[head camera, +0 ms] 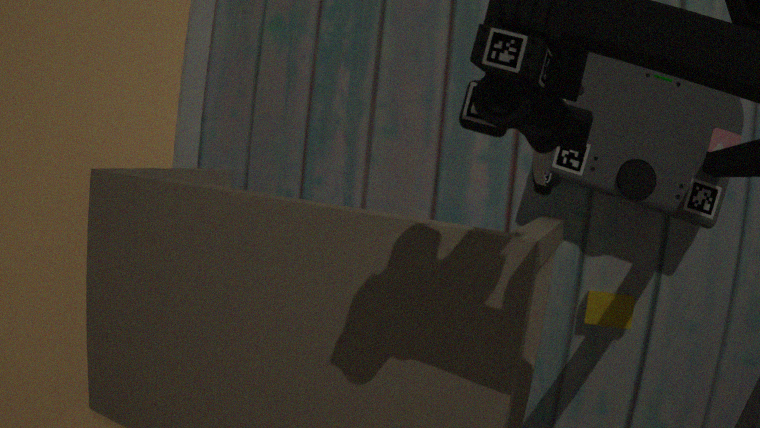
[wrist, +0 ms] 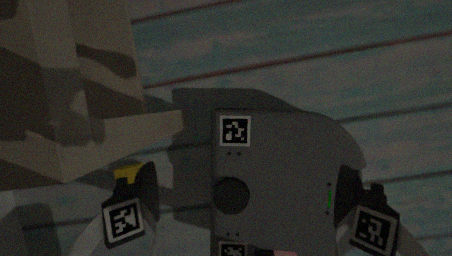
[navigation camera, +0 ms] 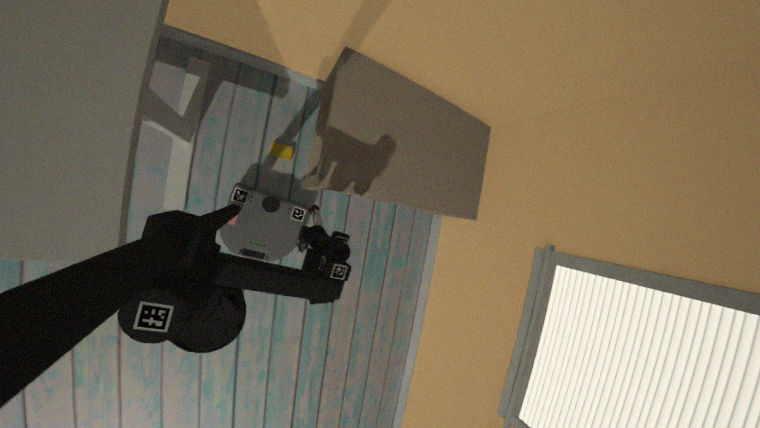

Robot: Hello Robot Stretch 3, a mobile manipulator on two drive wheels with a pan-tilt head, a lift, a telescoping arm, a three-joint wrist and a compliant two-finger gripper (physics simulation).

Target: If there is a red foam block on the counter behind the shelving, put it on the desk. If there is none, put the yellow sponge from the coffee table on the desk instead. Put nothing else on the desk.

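Places are measured from the robot's base along level axes (x ahead, y left, z up), in centimetres.
Pixels of known places: gripper, fingertip midpoint: point(wrist: 244, 183); robot's base at its link origin: point(head camera: 634, 177) point(wrist: 236, 172) point(navigation camera: 270, 203).
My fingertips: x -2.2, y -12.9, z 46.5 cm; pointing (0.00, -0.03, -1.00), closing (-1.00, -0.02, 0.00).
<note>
Ahead of a thing's pixels: the offset from my fingertips to its middle. "*": to the spot under its first point. Level surfaces: height alone.
A yellow block {dx +29.8, dy +16.5, dz -44.2 cm} point(head camera: 608, 309) point(navigation camera: 281, 150) point(wrist: 127, 172), which looks like the sponge, lies on the floor between my base and a brown-grey piece of furniture. In the wrist view my left finger partly covers it. My gripper point(wrist: 244, 183) is open and empty, with its fingers wide apart over my own base; the block is beyond the left finger, lower down and apart from it. The furniture {* dx +42.7, dy -48.9, dz -1.4 cm} point(head camera: 212, 297) point(navigation camera: 436, 154) has a broad flat face with my arm's shadow on it; I cannot tell whether it is the desk or the coffee table. No red foam block shows.
My base point(head camera: 664, 122) point(navigation camera: 265, 228) point(wrist: 285, 165) stands close to the furniture's near end. A large grey surface {dz +25.6 cm} point(navigation camera: 69, 116) rises at the left of the navigation view, with a pale panel point(navigation camera: 178, 170) beside it. A tan wall and a blind-covered window {* dx -5.1, dy -102.4, dz +70.1 cm} point(navigation camera: 638, 350) are at the right.
</note>
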